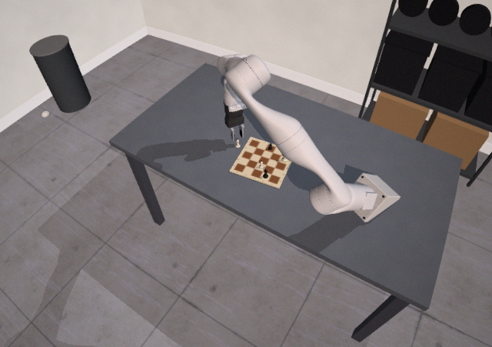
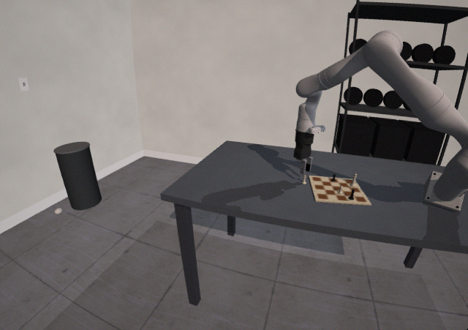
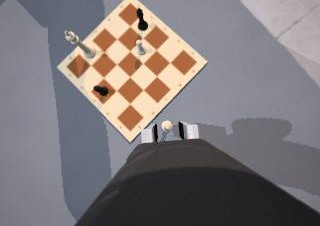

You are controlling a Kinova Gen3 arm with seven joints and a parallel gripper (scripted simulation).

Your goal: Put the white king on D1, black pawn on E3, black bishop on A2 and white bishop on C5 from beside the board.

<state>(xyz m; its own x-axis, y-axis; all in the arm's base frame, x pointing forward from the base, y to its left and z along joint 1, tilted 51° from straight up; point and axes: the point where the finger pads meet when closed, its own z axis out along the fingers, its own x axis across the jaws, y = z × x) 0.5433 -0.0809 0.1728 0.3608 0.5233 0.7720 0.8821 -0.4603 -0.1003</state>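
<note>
My hand is 5 cm above the white bishop. The rest, counted from my hand: chessboard 15 cm behind, 1 cm to the right, 7 cm below; black pawn 12 cm behind, 8 cm to the right, 5 cm below; black bishop 21 cm behind, 5 cm to the left, 4 cm below.
</note>
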